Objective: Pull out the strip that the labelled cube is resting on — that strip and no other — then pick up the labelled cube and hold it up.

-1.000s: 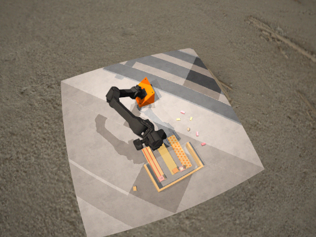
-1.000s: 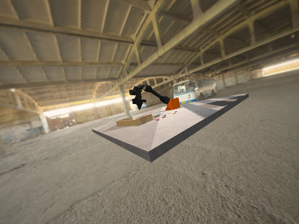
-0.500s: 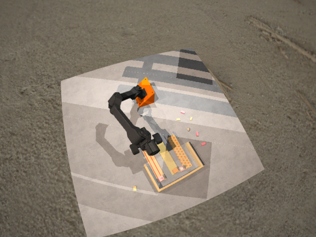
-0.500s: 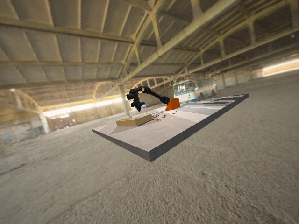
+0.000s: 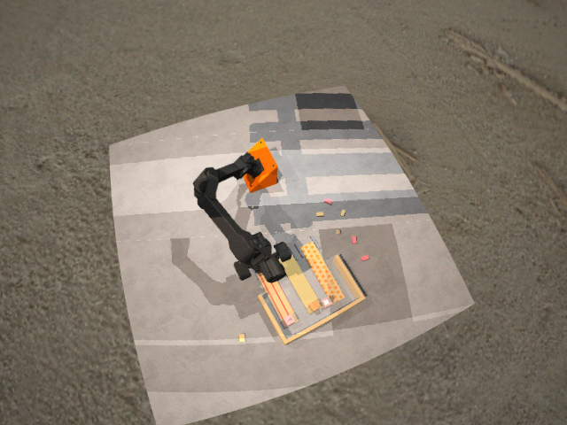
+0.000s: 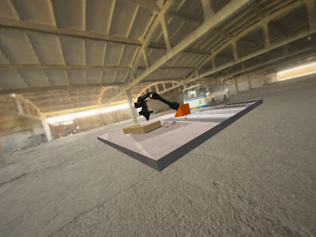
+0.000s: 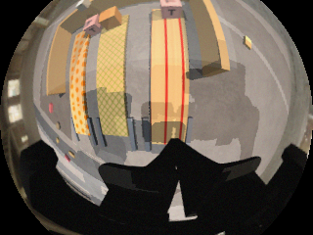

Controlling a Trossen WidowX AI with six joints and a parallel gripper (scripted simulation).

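Right now the strip is 90 mm ahead of my gripper tip, 10 mm to the left of it and 50 mm below it.
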